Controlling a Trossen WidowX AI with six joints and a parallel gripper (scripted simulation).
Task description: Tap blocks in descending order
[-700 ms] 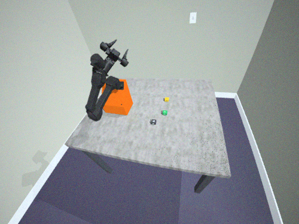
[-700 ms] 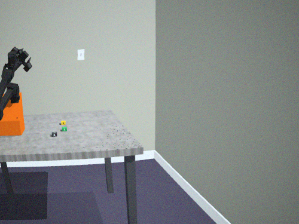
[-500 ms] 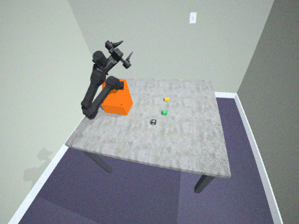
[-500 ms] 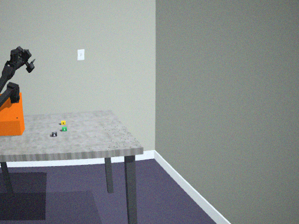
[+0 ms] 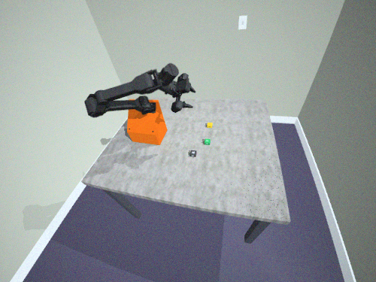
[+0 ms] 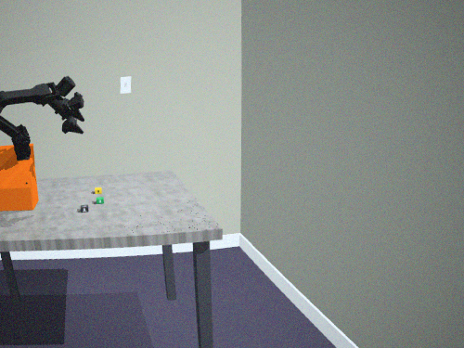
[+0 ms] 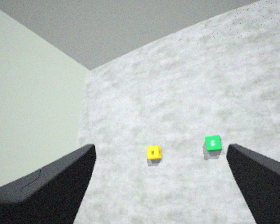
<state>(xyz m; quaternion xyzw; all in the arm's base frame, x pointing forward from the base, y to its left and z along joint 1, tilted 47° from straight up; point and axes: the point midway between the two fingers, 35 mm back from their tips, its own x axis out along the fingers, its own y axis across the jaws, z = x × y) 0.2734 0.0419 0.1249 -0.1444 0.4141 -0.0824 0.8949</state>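
The yellow block lies 5 cm ahead of my gripper tip, 15 cm to the left of it and 30 cm below it. Round my gripper tip: dark grey block (1 cm behind, 10 cm to the right, 30 cm below); green block (5 cm ahead, 30 cm below).
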